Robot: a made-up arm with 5 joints.
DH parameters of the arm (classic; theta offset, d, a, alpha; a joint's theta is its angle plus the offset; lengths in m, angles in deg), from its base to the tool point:
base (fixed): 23.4 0 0.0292 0
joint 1: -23.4 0.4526 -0.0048 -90
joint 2: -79.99 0 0.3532 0
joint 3: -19.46 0 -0.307 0
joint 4: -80.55 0.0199 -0.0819 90
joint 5: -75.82 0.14 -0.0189 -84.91
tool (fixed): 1.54 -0.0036 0 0
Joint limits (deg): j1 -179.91..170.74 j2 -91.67..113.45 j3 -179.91..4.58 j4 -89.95..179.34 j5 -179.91..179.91
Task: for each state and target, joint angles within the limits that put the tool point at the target. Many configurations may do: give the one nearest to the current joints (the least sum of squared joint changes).
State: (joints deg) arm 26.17 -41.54 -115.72 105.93 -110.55
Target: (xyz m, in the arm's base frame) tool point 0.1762 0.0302 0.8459
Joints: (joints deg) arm -0.61 -35.30 -87.41 116.53 -114.07
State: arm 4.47 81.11 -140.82 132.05 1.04
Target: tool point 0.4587 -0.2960 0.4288
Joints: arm -39.49 59.35 -136.54 148.43 0.54
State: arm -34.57 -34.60 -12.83 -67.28 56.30
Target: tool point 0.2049 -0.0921 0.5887
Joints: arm -36.58 -36.92 4.58 -38.70 56.16
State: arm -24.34 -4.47 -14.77 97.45 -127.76
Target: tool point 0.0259 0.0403 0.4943
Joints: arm -40.96 -2.95 -5.45 116.35 -111.38
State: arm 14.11 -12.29 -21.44 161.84 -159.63
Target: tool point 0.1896 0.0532 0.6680
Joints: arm 12.01 1.69 -46.07 179.34 -157.82
